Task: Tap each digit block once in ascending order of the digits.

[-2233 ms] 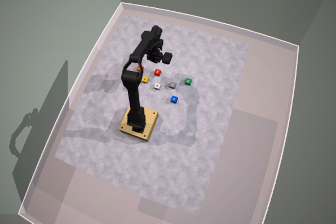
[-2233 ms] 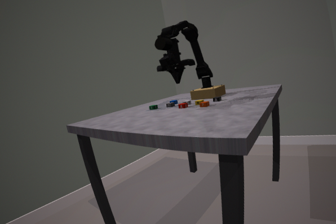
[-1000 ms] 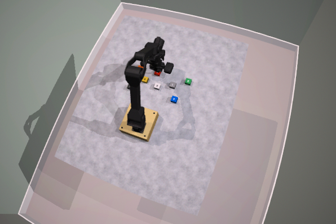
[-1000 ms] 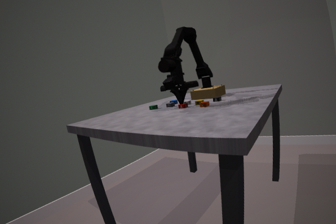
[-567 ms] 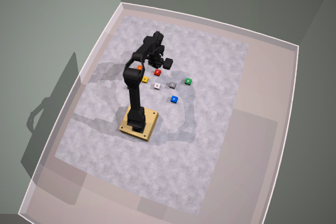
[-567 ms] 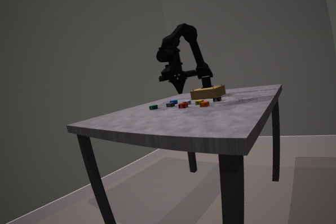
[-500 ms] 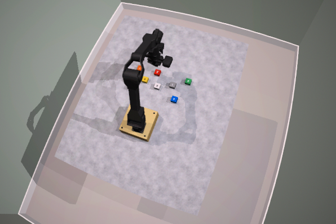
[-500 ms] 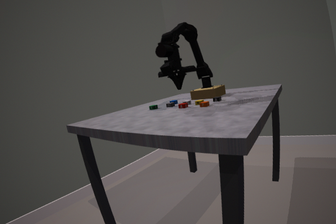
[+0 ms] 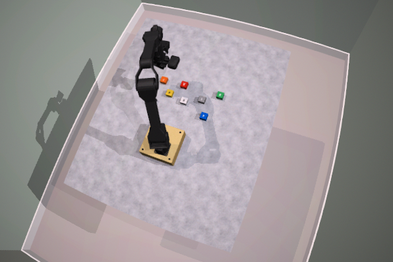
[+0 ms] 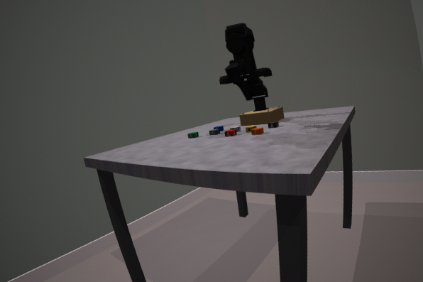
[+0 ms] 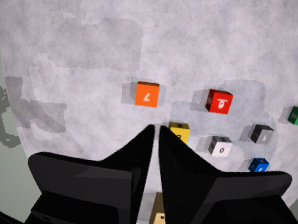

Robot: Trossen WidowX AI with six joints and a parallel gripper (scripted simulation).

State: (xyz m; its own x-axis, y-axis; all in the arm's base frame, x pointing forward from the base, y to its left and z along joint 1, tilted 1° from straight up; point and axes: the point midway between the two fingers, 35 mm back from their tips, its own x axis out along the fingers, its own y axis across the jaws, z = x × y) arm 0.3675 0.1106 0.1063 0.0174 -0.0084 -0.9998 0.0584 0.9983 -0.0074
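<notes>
Right now the orange block is 110 mm below my gripper tip, 10 mm to the left of it and 10 mm behind it. Round my gripper tip: yellow block: 110 mm below, 70 mm behind, 40 mm to the right; black block: 140 mm behind, 110 mm below, 30 mm to the left; red block: 110 mm below, 100 mm to the right, 10 mm behind.
</notes>
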